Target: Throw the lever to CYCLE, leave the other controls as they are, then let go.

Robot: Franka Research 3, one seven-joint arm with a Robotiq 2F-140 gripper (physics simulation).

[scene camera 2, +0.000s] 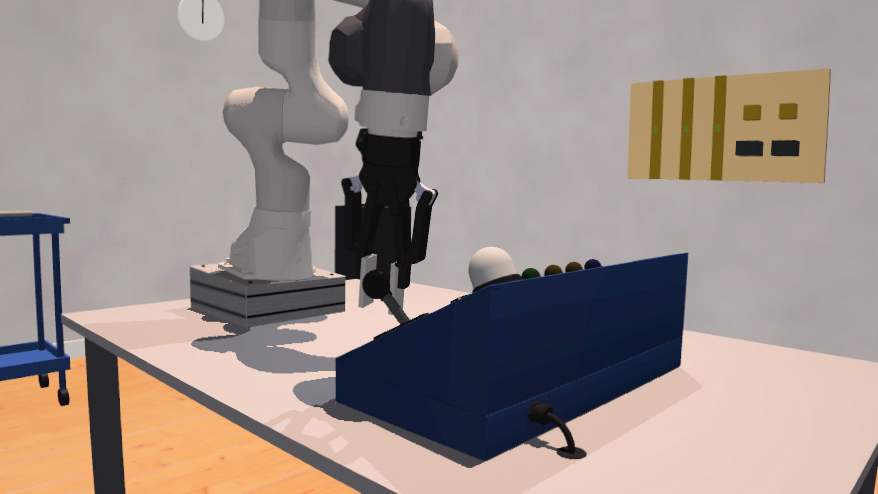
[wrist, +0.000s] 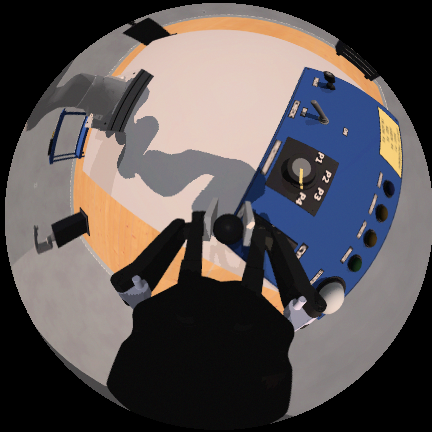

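Observation:
The lever's round black knob (scene camera 2: 375, 284) (wrist: 228, 229) sits between the pads of my gripper (scene camera 2: 381, 288) (wrist: 230, 208), which is shut on it. The lever's grey shaft (scene camera 2: 396, 308) rises from the low end of the blue console (scene camera 2: 571, 331) (wrist: 357, 160) and leans out over its low edge, toward the robot's base. The CYCLE label (wrist: 302, 250) lies beside the slot plate, farther up the slope, partly hidden by a finger. The lever's foot is hidden in the wrist view.
On the console are a rotary dial (wrist: 301, 169) pointing near P4, a toggle switch (wrist: 319, 112), a small black knob (wrist: 328, 79), a white dome (scene camera 2: 491, 267) (wrist: 332, 296), and coloured lamps including a green one (scene camera 2: 530, 274) (wrist: 355, 263). A black cable (scene camera 2: 563, 428) leaves the console's back.

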